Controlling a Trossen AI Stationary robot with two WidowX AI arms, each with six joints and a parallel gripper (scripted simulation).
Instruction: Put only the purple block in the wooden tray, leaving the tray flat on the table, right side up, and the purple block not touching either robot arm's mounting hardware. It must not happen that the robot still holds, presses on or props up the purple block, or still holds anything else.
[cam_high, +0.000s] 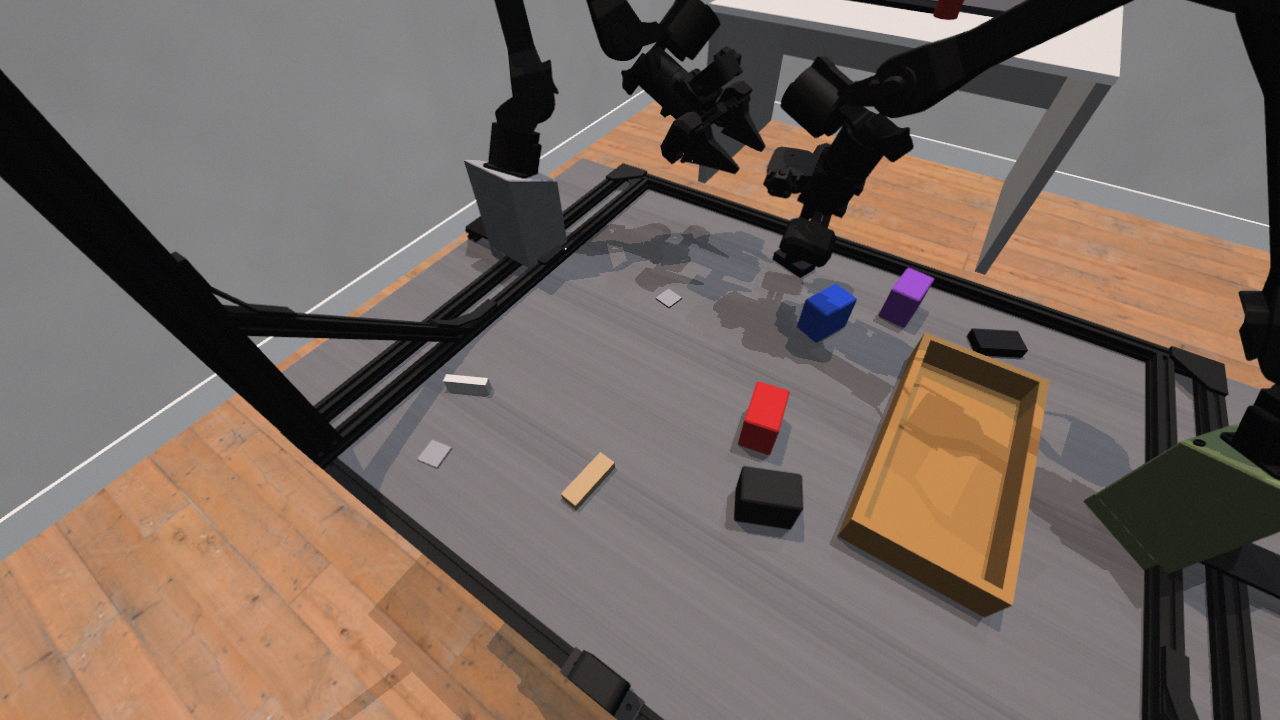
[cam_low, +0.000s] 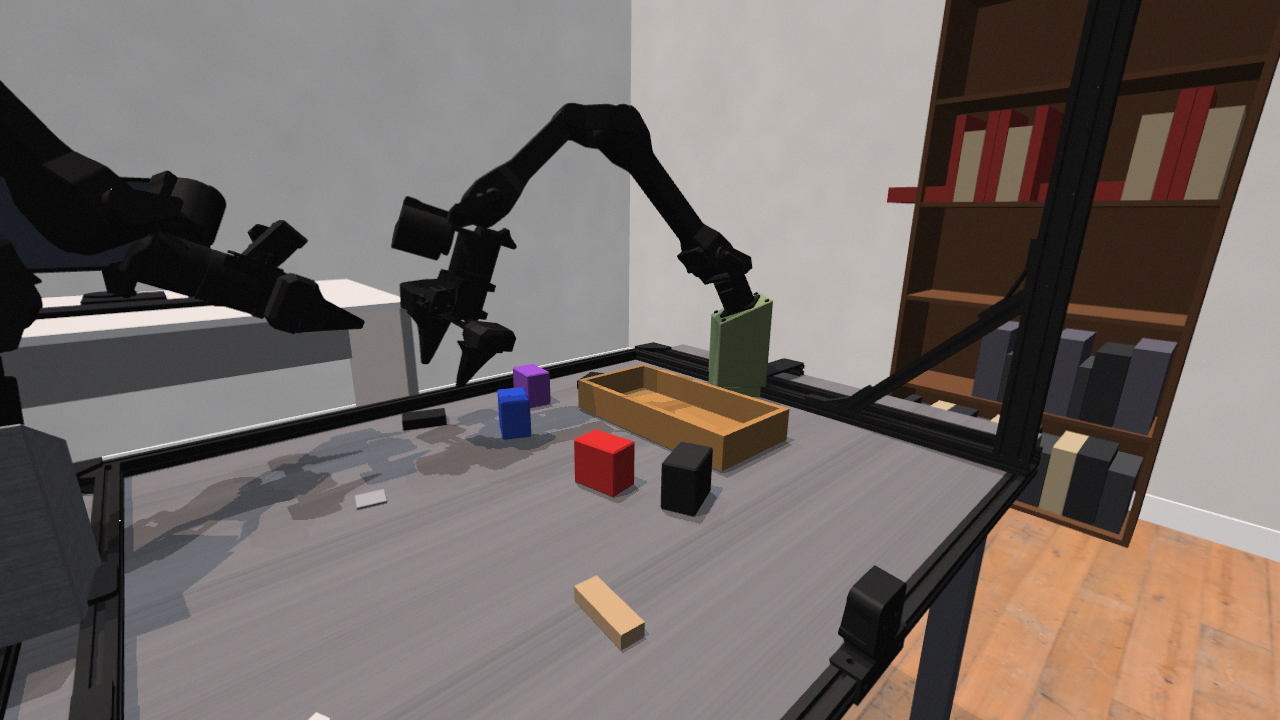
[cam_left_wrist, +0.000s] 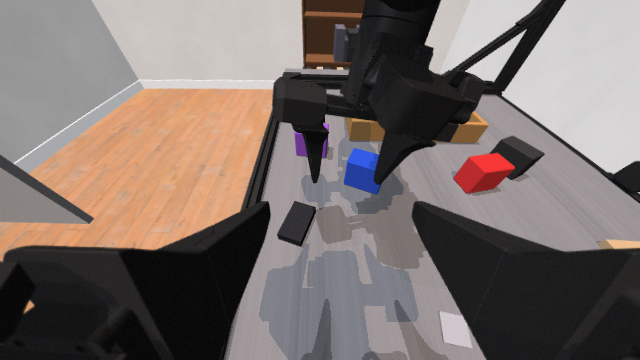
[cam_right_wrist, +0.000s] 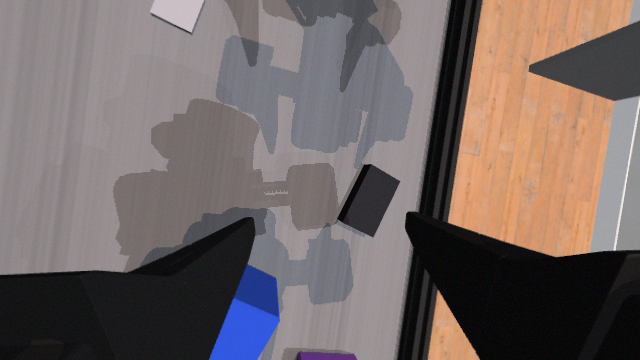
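My right gripper is now 5 cm short of the purple block, 16 cm to the left of it and 10 cm above it. Round my right hand: blue block (5 cm behind, 7 cm to the right, 10 cm below); then red block (26 cm behind, 7 cm to the right, 10 cm below); then wooden tray (19 cm behind, 27 cm to the right, 11 cm below).
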